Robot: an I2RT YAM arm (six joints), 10 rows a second.
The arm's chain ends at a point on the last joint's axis. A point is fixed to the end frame.
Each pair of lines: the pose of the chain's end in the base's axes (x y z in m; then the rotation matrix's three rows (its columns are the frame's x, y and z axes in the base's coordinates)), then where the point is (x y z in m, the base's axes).
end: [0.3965, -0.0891, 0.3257], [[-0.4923, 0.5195, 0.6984], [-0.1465, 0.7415, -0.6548], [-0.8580, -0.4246, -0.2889]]
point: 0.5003 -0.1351 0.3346
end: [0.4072, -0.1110, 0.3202], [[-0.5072, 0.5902, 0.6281], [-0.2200, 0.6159, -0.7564], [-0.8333, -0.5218, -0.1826]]
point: 0.5058 -0.1653 0.3369
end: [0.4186, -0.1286, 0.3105], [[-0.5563, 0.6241, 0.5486], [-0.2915, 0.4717, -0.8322], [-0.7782, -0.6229, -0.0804]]
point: 0.5124 -0.1891 0.3330
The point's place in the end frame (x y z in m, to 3 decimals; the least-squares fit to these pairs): -0.052 0.016 0.100
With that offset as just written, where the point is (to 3 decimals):
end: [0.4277, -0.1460, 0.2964], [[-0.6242, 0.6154, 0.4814], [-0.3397, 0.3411, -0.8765], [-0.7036, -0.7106, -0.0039]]
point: 0.518 -0.211 0.321
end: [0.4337, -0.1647, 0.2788], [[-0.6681, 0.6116, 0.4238], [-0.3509, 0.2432, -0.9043], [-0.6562, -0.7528, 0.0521]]
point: 0.521 -0.233 0.306
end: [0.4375, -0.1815, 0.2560], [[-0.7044, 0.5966, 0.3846], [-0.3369, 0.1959, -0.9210], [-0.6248, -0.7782, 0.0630]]
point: 0.522 -0.253 0.282
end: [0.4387, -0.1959, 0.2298], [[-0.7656, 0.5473, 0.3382], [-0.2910, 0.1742, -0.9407], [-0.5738, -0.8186, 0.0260]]
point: 0.521 -0.272 0.249
